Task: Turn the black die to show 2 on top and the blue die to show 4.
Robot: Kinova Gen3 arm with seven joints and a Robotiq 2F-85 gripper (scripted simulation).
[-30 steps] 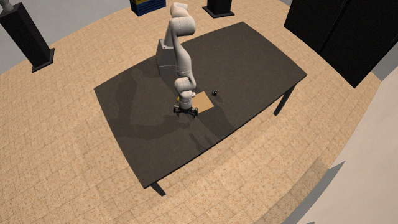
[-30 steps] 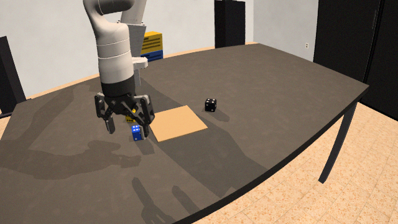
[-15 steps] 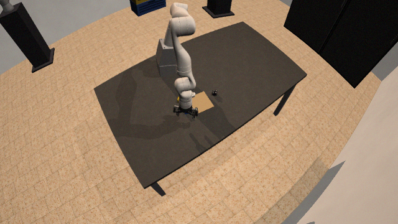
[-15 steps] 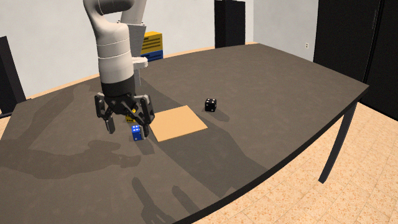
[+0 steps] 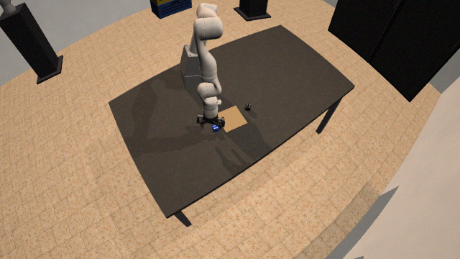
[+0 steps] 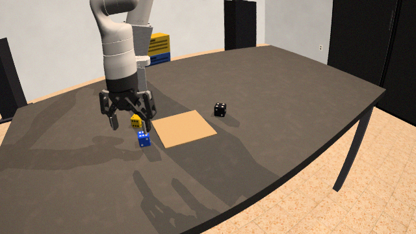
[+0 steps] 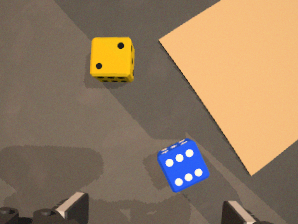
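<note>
The blue die is 1 cm behind my hand, 3 cm to the left of it and 4 cm below it. Also, from my hand: yellow die (11 cm behind, 3 cm to the left, 4 cm below); then tan mat (4 cm behind, 14 cm to the left, 6 cm below); then black die (7 cm behind, 27 cm to the left, 4 cm below).
</note>
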